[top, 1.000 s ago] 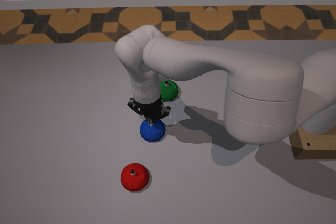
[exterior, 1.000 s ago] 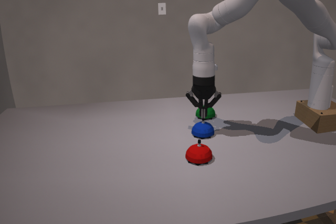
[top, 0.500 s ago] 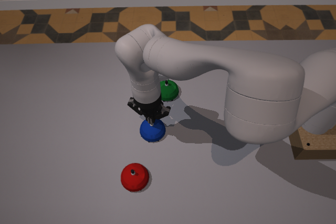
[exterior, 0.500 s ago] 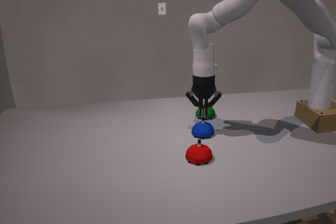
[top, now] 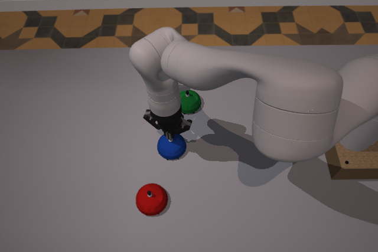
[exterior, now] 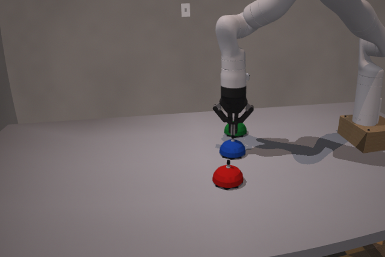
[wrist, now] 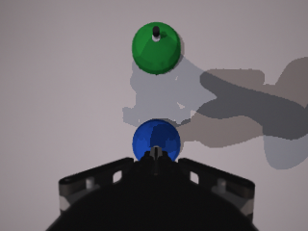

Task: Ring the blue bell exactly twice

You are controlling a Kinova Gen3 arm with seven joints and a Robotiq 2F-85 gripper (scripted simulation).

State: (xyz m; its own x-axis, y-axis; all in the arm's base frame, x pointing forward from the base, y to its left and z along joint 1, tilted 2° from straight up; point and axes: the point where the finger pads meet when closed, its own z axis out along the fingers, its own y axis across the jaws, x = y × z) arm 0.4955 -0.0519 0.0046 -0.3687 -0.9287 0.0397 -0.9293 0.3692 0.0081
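Right now the blue bell is 5 cm below my hand. The rest, counted from my hand: green bell (6 cm behind, 15 cm to the right, 5 cm below); red bell (6 cm ahead, 15 cm to the left, 5 cm below).
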